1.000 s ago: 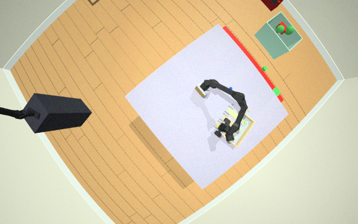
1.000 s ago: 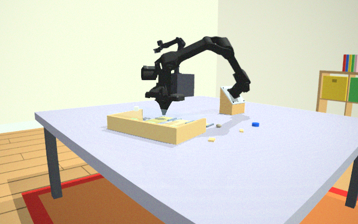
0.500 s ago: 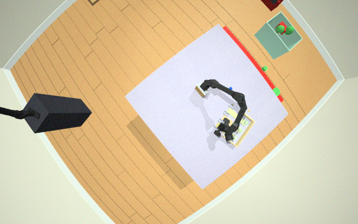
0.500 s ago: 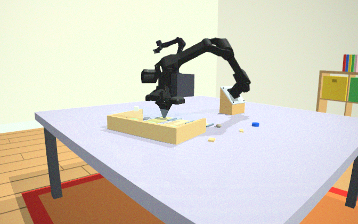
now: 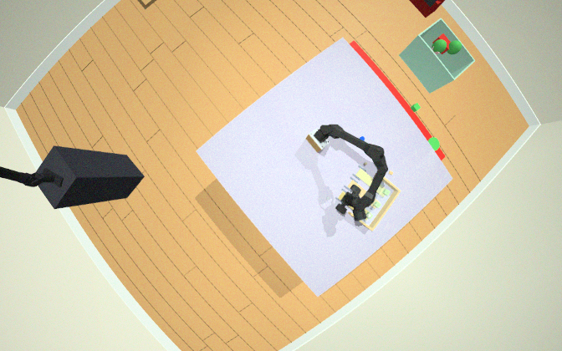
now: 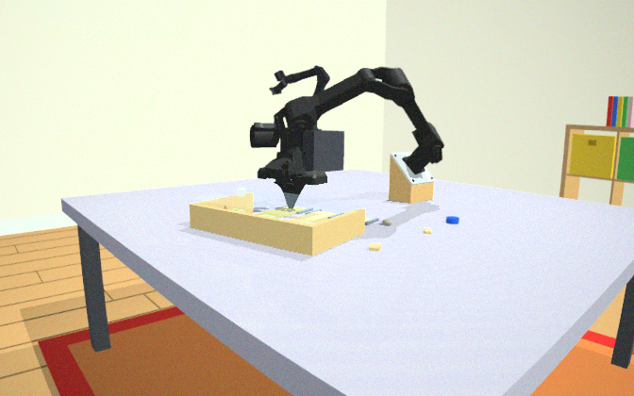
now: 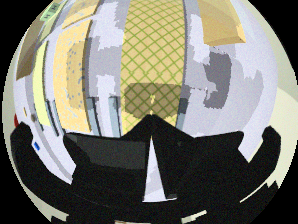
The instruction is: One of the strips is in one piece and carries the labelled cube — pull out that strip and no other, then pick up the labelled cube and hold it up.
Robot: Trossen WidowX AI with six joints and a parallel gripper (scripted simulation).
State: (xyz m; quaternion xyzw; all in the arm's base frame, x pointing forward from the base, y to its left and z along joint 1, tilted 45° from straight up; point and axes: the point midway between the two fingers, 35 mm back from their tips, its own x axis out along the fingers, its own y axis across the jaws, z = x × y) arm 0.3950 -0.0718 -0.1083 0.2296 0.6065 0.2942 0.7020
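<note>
Right now the tan strip is 10 cm ahead of my gripper tip and 1 cm to the left of it. Round my gripper tip: blue disc: 36 cm to the left, 18 cm behind.
</note>
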